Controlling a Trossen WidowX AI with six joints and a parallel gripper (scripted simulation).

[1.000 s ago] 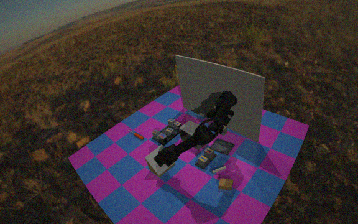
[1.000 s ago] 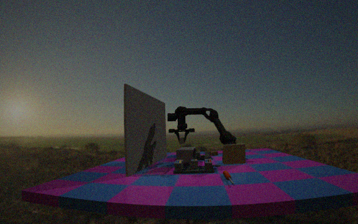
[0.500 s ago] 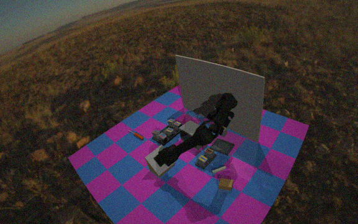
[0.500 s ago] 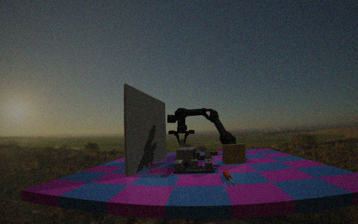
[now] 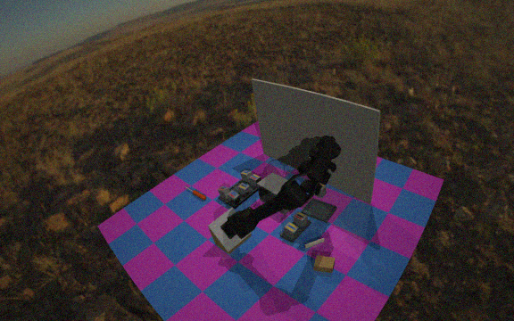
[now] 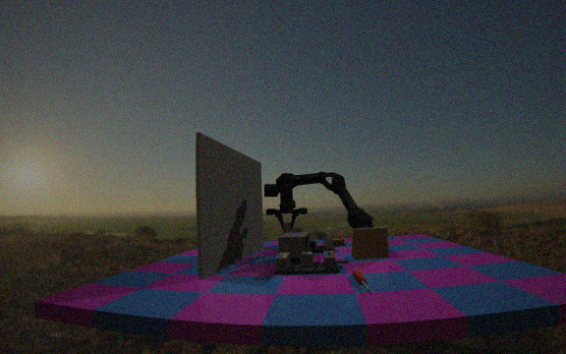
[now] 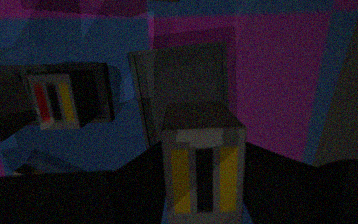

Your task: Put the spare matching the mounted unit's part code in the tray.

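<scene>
Now: the tray 100 mm below my gripper tip. From my gripper tip the other things lie so: mounted unit (200 mm to the left, 50 mm below, 50 mm behind); then white cable tie bundle (170 mm behind, 100 mm below, 90 mm to the right); then tall grey panel (180 mm ahead, 170 mm to the left, 120 mm above).
</scene>
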